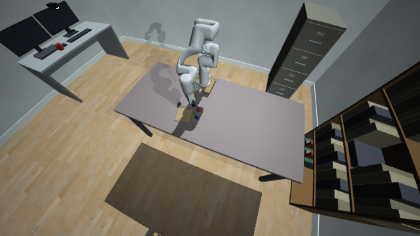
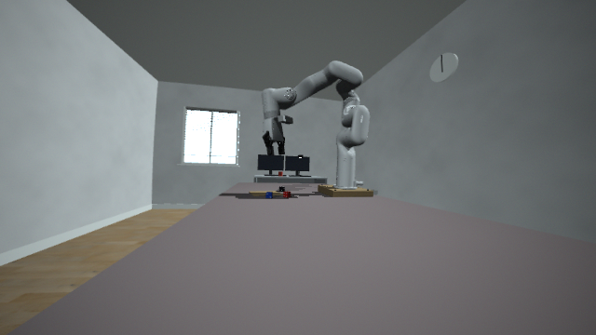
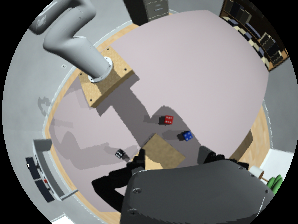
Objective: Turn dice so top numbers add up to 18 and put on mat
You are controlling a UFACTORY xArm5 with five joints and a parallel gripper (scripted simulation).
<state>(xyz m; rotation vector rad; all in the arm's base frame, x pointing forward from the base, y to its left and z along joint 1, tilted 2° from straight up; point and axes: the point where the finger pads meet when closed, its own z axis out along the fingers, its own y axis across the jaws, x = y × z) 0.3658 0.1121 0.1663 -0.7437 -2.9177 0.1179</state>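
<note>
Now: the tan mat 20 cm below my hand, 7 cm to the right of it and 6 cm ahead of it. Round my hand: black die: 19 cm to the right, 19 cm below, 2 cm behind; then blue die: 19 cm below, 5 cm to the left, 2 cm ahead; then red die: 19 cm below, 5 cm behind, 2 cm to the left.
</note>
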